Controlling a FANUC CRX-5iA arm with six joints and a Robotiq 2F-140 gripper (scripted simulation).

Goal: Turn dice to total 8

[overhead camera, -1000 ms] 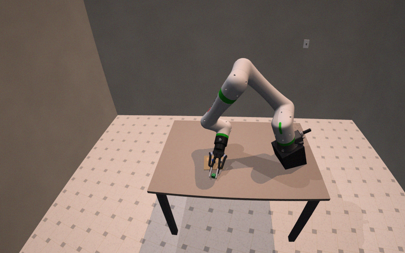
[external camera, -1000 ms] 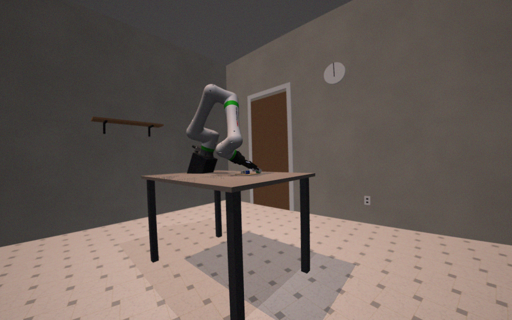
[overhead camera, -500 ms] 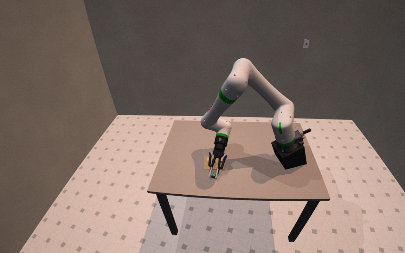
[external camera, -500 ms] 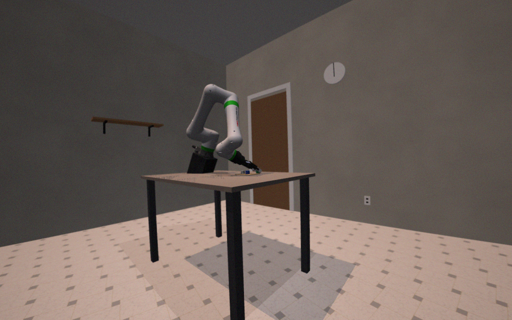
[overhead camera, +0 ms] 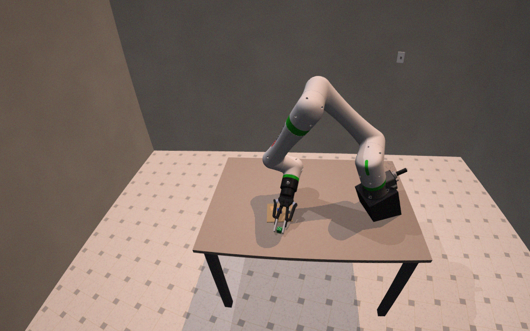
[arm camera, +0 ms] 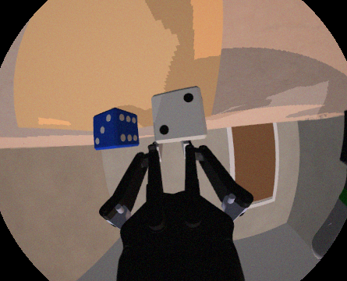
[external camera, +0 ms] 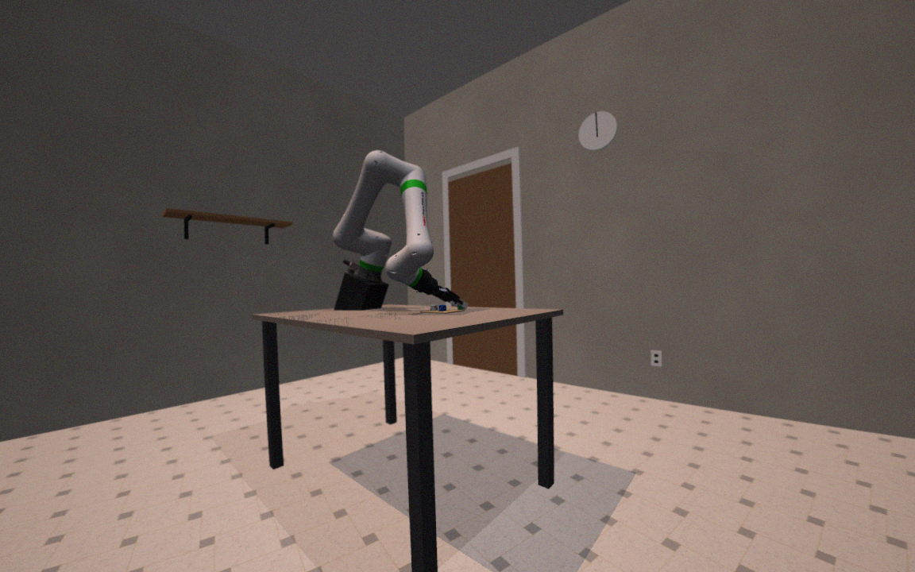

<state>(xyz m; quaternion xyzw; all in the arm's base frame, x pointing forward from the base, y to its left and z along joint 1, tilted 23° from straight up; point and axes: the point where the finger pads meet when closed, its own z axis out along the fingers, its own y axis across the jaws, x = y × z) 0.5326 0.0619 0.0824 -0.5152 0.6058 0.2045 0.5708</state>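
The green die is 1 cm to the left of my hand and 2 cm below it. Also, from my hand: mat (1 cm behind, 12 cm to the right, 3 cm below); then blue die (1 cm behind, 12 cm to the right, 1 cm below); then white die (6 cm behind, 12 cm to the right, 1 cm below).
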